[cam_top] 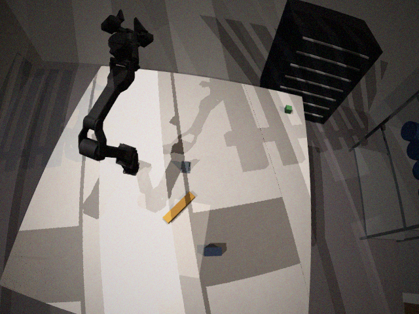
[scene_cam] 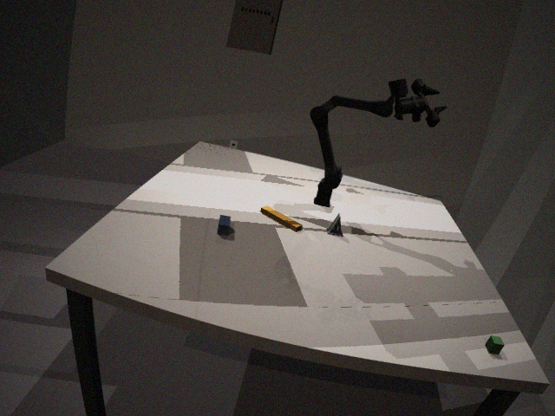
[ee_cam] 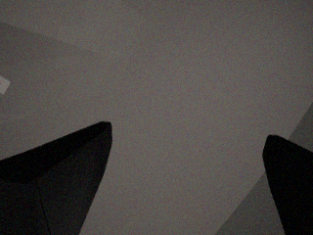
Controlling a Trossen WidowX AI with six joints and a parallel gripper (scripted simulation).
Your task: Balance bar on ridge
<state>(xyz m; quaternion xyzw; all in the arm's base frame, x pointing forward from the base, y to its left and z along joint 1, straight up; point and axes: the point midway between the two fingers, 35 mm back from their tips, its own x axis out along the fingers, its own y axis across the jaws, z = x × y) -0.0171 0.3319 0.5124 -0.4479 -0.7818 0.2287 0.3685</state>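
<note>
My gripper tip is now 28 cm short of the bar, 50 cm to the left of it and 52 cm above it. From my gripper tip the other things lie so: blue block (45 cm ahead, 66 cm to the right, 51 cm below); then green cube (77 cm ahead, 14 cm to the left, 51 cm below).
</note>
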